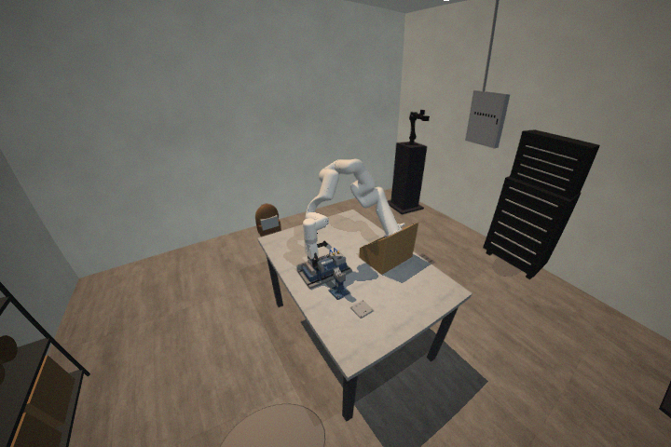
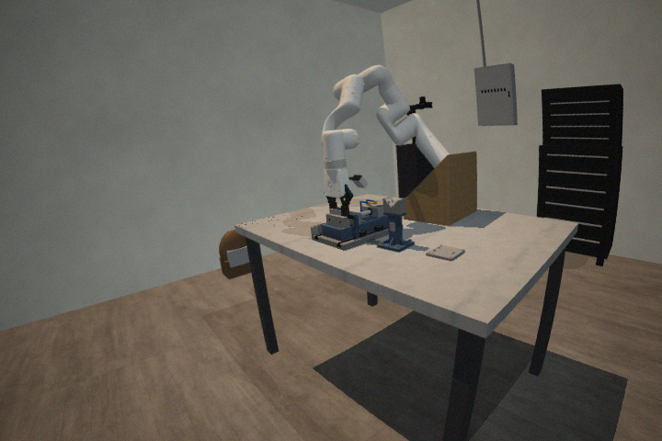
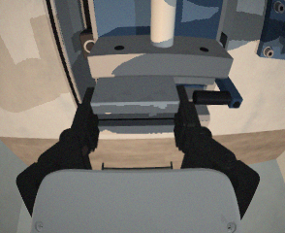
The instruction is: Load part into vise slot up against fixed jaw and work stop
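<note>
Now: hand right at the part. From my hand the other things lie so: moving jaw 4 cm behind, 2 cm to the left, 3 cm below; then air cylinder rod 9 cm behind, 1 cm to the left, 3 cm below; then work stop 1 cm behind, 7 cm to the left, 2 cm below.
</note>
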